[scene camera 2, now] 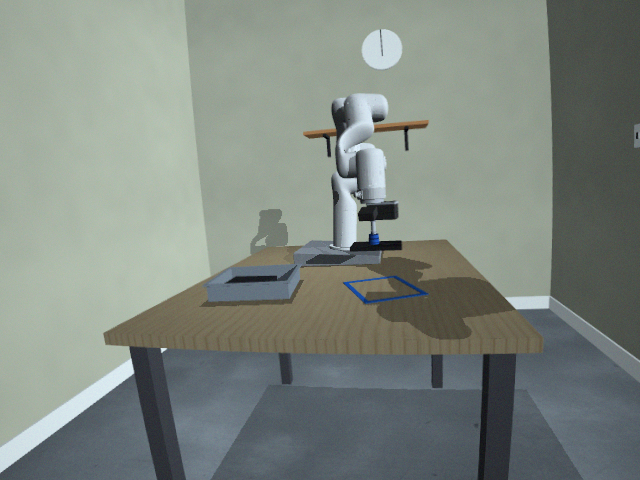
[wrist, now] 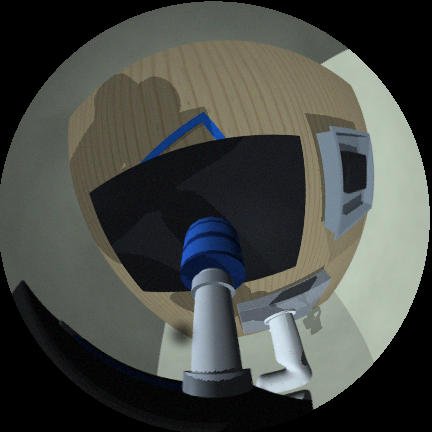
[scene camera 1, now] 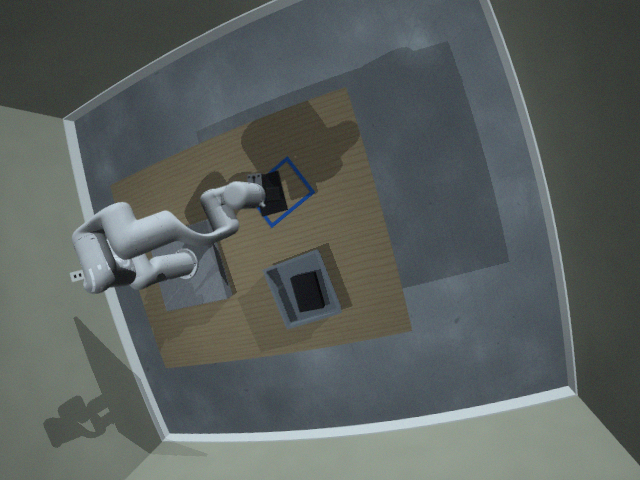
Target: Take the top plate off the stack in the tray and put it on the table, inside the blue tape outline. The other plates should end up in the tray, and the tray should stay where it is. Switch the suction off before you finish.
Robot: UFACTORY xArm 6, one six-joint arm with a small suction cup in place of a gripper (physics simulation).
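Frame: origin at the arm's base, x down, y ahead, z right, level; metres.
Seen in the pictures: hand, tool point: (scene camera 2: 374, 247) (wrist: 210, 232); arm's base, link origin: (scene camera 2: 344, 247) (wrist: 279, 316) (scene camera 1: 185, 263).
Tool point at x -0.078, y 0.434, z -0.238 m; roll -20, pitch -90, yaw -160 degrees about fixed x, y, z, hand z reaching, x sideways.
Note:
Pixels of each thing's top centre, then the offset from my tool point to it. Level surfaces: height alone.
- black plate, top centre: (wrist: 197, 238) (scene camera 2: 376, 243) (scene camera 1: 269, 193) dy +0.002, dx -0.010, dz -0.008 m
- grey tray, top centre: (wrist: 361, 178) (scene camera 2: 256, 273) (scene camera 1: 301, 291) dy +0.062, dx +0.067, dz +0.349 m
- black plate material, top centre: (scene camera 2: 250, 279) (wrist: 359, 171) (scene camera 1: 306, 293) dy +0.077, dx +0.083, dz +0.361 m
- wooden table, surface height: dx +0.117 m
My suction cup (scene camera 2: 373, 239) (wrist: 212, 250) is on the upper face of a black plate (scene camera 1: 277, 204) (scene camera 2: 387, 245) (wrist: 265, 185). The plate hangs level, well above the table. The blue tape outline (scene camera 1: 292, 209) (scene camera 2: 396, 298) (wrist: 202, 119) lies on the table. In scene camera 1 the plate covers its left part; in the wrist view its far corner shows past the plate's edge. The grey tray (scene camera 1: 315, 319) (scene camera 2: 253, 293) (wrist: 331, 185) stands apart from the outline, with black plate material (scene camera 1: 307, 291) (scene camera 2: 253, 279) (wrist: 355, 172) inside. How many plates lie there cannot be told.
The arm's grey base block (scene camera 1: 211, 286) (scene camera 2: 369, 258) (wrist: 255, 317) stands at the back of the wooden table (scene camera 1: 361, 289) (scene camera 2: 320, 330) (wrist: 260, 90). The tray's raised walls stand on the table beside the outline. A wall shelf (scene camera 2: 403, 125) is behind the arm.

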